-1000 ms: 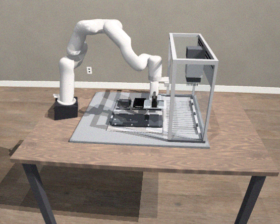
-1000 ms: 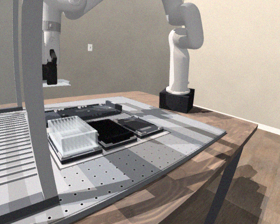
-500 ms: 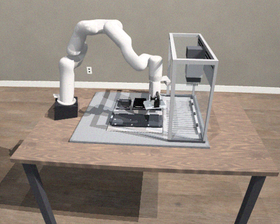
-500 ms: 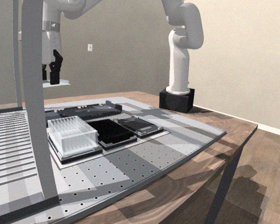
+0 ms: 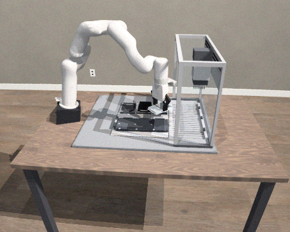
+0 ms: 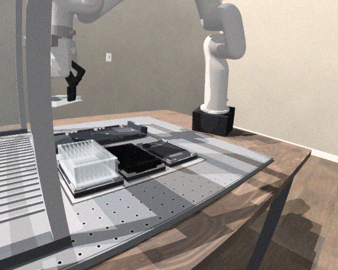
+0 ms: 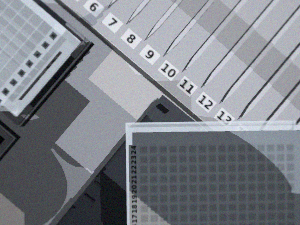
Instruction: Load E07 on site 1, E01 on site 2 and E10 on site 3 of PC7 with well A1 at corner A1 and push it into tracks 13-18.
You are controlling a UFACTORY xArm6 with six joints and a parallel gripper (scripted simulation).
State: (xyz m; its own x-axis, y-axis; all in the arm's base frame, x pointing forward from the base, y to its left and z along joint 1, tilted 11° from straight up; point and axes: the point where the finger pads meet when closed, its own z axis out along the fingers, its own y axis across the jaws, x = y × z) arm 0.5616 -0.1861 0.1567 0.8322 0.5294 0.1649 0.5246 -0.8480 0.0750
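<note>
The 384-well plate E10 is 1 cm below my hand. Round my hand: deep-well block E07: 3 cm ahead, 21 cm to the left, 11 cm below; dark carrier PC7: 11 cm behind, 1 cm to the left, 12 cm below; corner mark: 13 cm behind, 17 cm to the left, 13 cm below.
</note>
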